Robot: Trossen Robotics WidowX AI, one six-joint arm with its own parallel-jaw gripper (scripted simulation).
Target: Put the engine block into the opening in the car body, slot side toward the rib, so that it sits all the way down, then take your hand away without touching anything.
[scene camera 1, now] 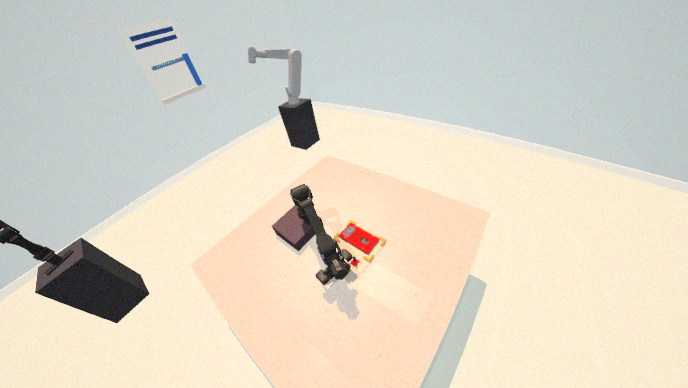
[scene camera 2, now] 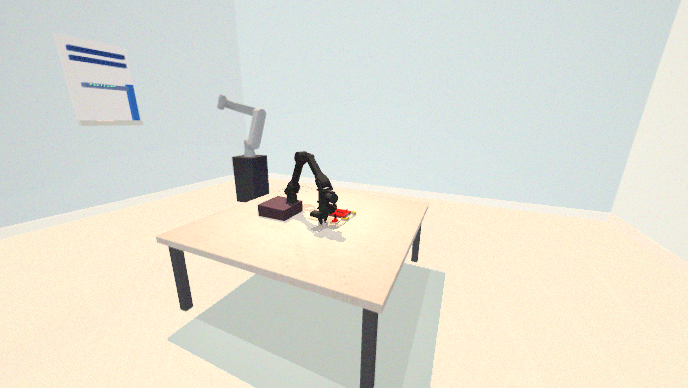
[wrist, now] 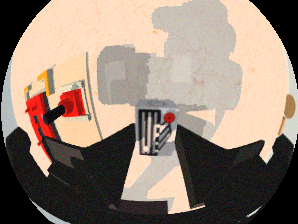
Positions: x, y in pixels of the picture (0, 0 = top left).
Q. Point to a grey engine block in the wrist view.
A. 156, 121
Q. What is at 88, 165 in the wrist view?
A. My gripper.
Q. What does my gripper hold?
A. A grey engine block.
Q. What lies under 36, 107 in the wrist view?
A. A red car body.
